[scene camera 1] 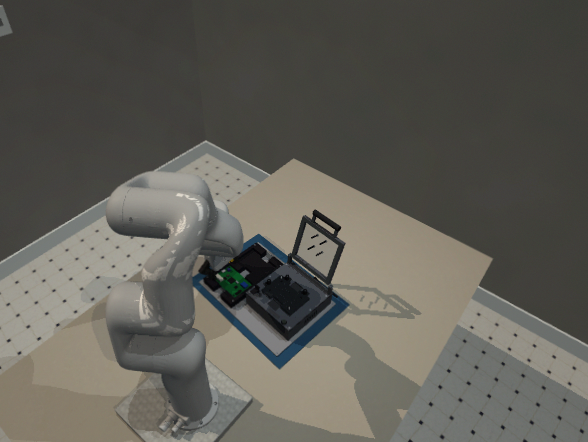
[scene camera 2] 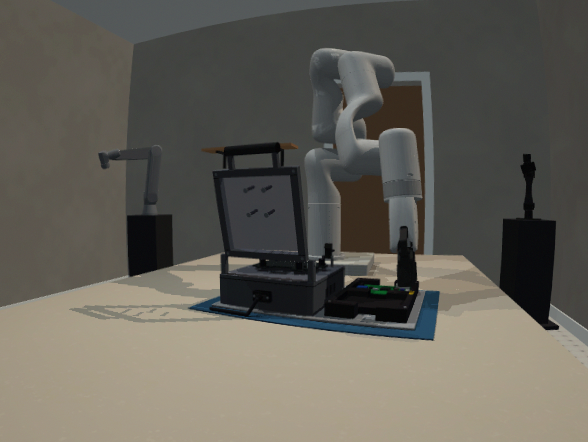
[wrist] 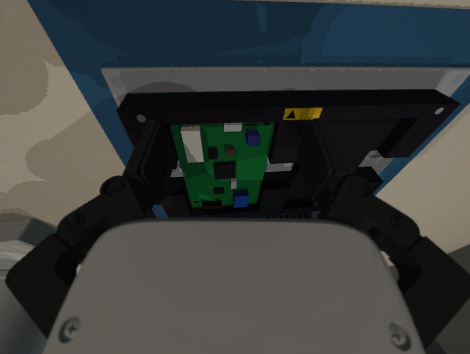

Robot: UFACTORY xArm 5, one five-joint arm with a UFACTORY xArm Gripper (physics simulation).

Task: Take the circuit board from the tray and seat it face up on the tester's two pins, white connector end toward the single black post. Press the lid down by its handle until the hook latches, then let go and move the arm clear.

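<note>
The green circuit board lies face up in the left part of the black tray in the wrist view, its white connector near the left edge. My gripper is open and low at the tray. In the wrist view one finger is by the board's left edge, the other well right of the board; the fingertips' exact height is unclear. The tester stands beside the tray. Its lid is raised, handle on top.
Tray and tester rest on a grey sheet over a blue mat. Small black posts stand on the tester's top. A black cable leaves the tester. The arm's base plate is on the near side in scene camera 1.
</note>
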